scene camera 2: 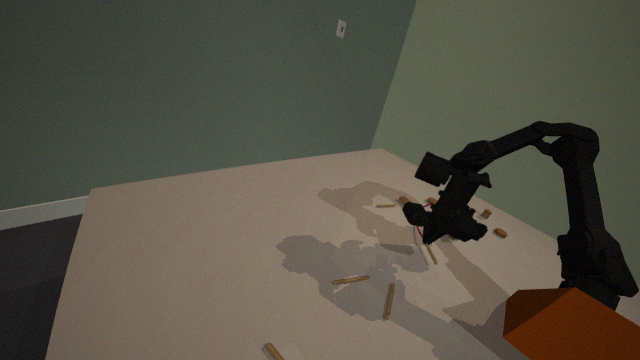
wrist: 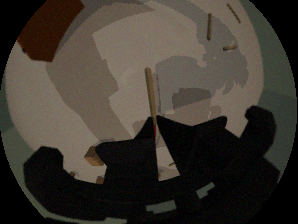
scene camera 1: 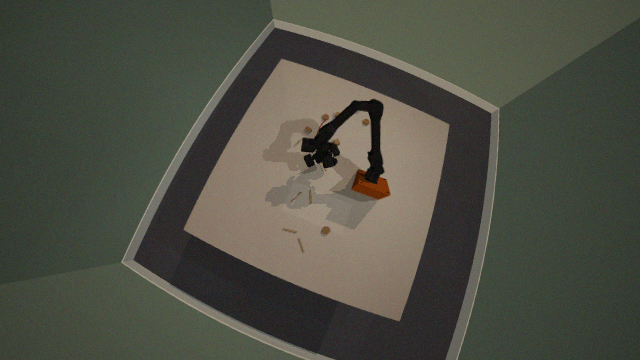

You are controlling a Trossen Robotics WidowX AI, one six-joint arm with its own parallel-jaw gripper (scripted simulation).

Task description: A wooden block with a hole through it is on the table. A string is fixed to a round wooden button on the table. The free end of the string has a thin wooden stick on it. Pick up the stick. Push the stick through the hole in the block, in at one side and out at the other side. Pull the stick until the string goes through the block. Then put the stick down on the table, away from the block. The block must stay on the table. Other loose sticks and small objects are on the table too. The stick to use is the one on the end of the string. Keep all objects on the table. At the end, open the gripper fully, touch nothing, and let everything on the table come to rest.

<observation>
In view: the gripper point(scene camera 2: 425, 243).
The gripper also shows in the wrist view point(wrist: 153, 119).
</observation>
